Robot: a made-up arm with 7 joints.
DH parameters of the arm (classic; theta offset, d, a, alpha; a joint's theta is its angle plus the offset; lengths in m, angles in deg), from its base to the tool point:
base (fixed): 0 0.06 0 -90
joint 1: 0 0.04 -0.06 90
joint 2: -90 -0.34 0.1 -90
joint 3: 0 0.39 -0.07 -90
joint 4: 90 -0.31 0.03 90
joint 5: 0 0.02 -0.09 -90
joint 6: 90 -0.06 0.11 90
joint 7: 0 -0.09 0.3 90
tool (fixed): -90 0.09 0 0
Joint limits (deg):
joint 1: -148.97..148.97
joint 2: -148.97..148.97
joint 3: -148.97..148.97
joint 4: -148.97..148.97
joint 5: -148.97..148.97
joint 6: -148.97..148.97
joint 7: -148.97..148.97
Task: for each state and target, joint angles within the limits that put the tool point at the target. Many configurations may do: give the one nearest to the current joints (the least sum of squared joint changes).
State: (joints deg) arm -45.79 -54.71 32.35 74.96 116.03 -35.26 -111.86
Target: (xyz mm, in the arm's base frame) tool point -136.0 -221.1 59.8
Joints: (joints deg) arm -52.27 -34.71 66.67 62.28 132.75 -25.20 -122.18
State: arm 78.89 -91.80 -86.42 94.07 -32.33 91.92 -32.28
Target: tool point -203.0 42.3 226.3
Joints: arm 82.07 -107.72 -70.60 118.17 -59.81 103.93 -10.73
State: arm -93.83 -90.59 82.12 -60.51 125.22 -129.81 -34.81
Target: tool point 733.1 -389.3 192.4
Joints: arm -124.90 -93.18 93.89 -65.36 95.30 -148.97 -40.42
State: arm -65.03 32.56 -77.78 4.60 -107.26 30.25 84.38
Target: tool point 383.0 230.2 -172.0
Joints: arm -72.48 25.17 -63.79 5.91 -119.53 23.36 94.25
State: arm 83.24 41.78 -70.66 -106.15 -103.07 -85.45 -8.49
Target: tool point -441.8 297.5 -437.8
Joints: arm 43.95 21.84 -85.16 -105.46 -130.31 -78.73 -31.23
